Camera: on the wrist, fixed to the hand. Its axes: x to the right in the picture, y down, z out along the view.
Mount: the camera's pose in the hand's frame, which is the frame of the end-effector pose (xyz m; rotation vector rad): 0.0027 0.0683 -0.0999 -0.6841 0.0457 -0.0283
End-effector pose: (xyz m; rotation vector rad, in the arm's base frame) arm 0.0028 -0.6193 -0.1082 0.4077 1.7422 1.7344
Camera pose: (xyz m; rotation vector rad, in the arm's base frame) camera -0.0766 -0.6895 -0.0497 0.0389 1.0689 2.1854
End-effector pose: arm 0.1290 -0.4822 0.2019 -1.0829 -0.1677 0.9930
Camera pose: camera 0.1459 -0.5391 0.0964 -1.7165 -0.5091 0.9020
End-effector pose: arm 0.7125 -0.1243 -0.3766 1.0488 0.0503 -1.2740
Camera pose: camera 0.8173 -0.0659 -0.3929 0.4840 0.5021 -1.1326
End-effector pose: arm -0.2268 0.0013 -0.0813 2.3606 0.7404 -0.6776
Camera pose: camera -0.1527 0.0195 0.0127 1.7425 0.8605 -0.3069
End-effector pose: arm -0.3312 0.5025 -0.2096 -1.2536 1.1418 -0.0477
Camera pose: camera -0.4353 0.4561 -0.2505 -1.8761 1.2243 0.3197
